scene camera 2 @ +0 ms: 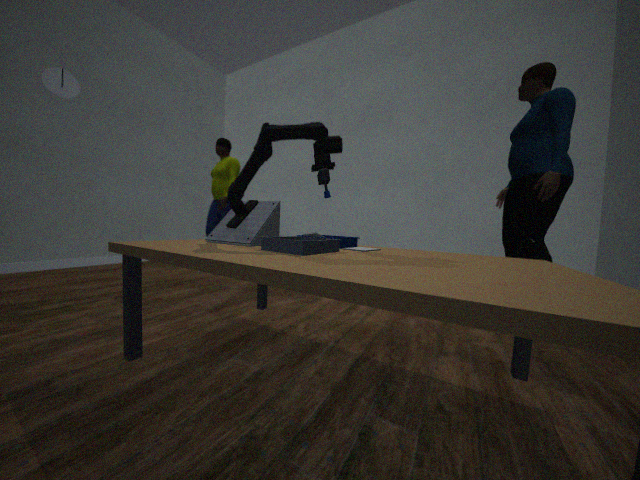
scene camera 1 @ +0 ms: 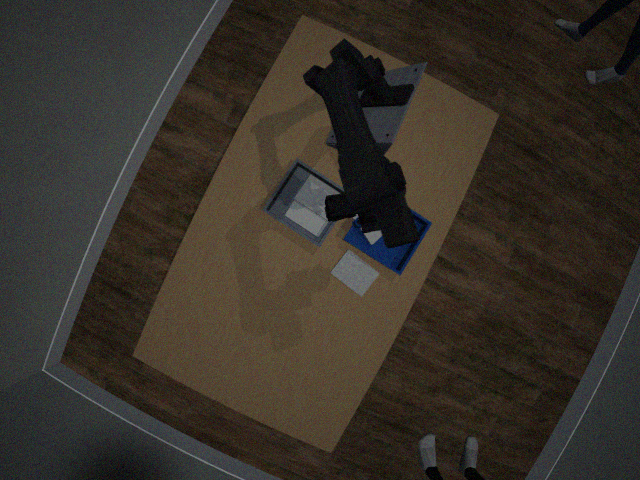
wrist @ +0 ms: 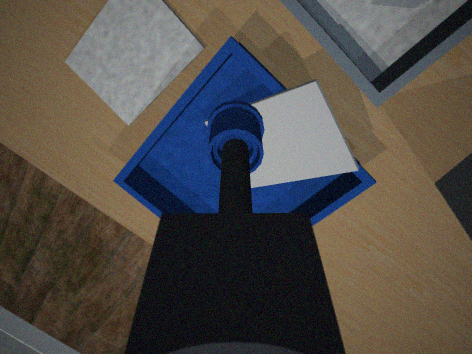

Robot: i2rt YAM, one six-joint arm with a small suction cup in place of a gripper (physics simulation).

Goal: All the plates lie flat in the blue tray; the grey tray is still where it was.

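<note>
My suction cup is off, holds nothing and hangs well above the blue tray; the arm hides it in scene camera 1. In the wrist view it covers the left part of a white plate. This plate lies askew and looks tilted, one side over the blue tray's rim beside the grey tray. Another plate lies flat on the table beside the blue tray. The grey tray holds at least two pale plates, partly overlapping.
The arm's slanted grey base stands behind the trays on the wooden table. The forearm hides part of both trays in scene camera 1. Two people, one in yellow and one in blue, stand beyond the table.
</note>
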